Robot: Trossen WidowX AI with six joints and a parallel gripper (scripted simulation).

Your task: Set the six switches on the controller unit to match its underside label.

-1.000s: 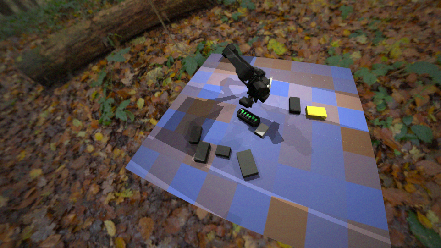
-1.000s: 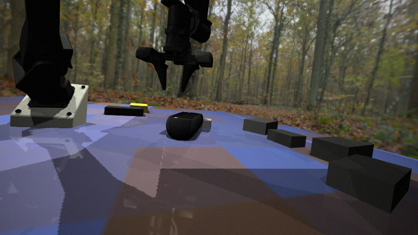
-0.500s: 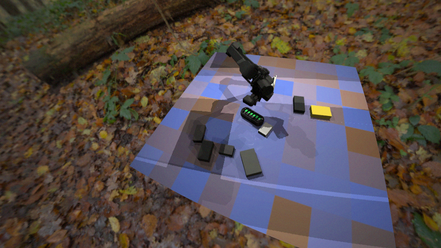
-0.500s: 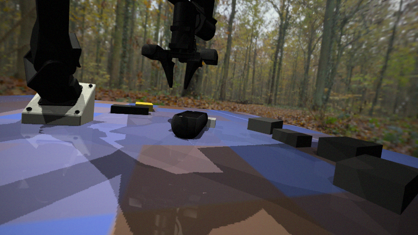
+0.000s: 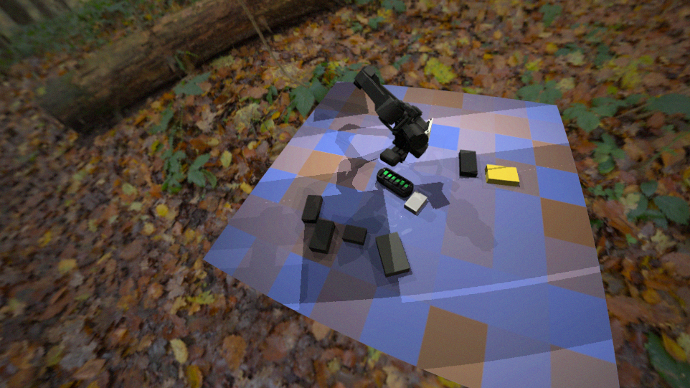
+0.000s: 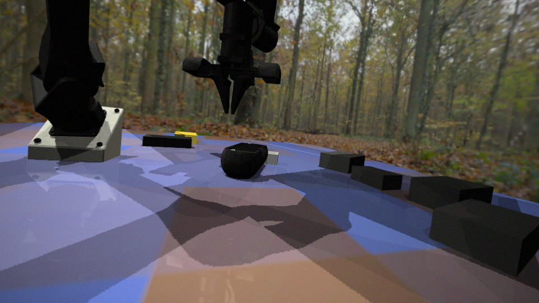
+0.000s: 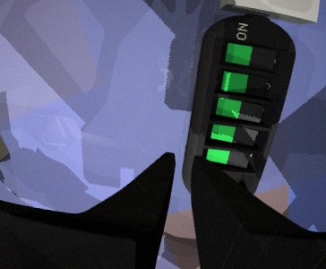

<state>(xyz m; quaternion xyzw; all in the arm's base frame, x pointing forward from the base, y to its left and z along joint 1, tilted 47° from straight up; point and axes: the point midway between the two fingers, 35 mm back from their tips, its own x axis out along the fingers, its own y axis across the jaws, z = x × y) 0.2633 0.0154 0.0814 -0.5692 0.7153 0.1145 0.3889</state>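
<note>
Right now the white block is 10 cm ahead of my gripper tip, 8 cm to the left of it and 10 cm below it. From my gripper tip the other things lie so: dark block (14 cm behind, 25 cm to the left, 10 cm below); then yellow block (10 cm behind, 38 cm to the left, 9 cm below).
</note>
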